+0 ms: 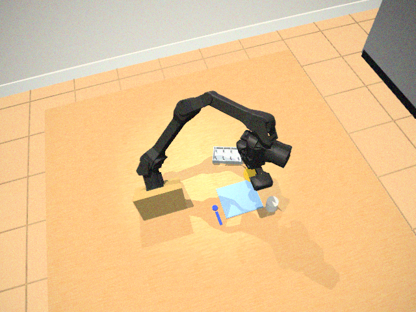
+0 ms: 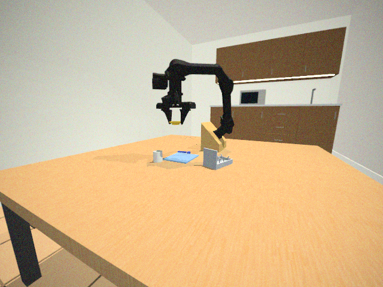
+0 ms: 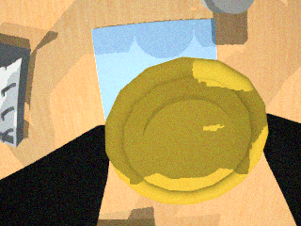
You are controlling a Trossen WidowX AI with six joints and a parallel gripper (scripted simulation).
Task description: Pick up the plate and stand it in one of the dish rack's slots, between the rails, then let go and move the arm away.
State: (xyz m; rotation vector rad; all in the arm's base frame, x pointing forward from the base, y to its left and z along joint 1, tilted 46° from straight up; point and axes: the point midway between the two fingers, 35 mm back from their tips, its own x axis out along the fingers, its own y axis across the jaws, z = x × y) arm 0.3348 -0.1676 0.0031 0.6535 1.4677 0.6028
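The grey dish rack lies 2 cm behind my gripper tip, 21 cm to the left of it and 15 cm below it. The rest, counted from my gripper tip: light blue mat (4 cm behind, 1 cm to the left, 17 cm below); white cup (6 cm ahead, 6 cm to the right, 15 cm below); yellow plate (1 cm above).
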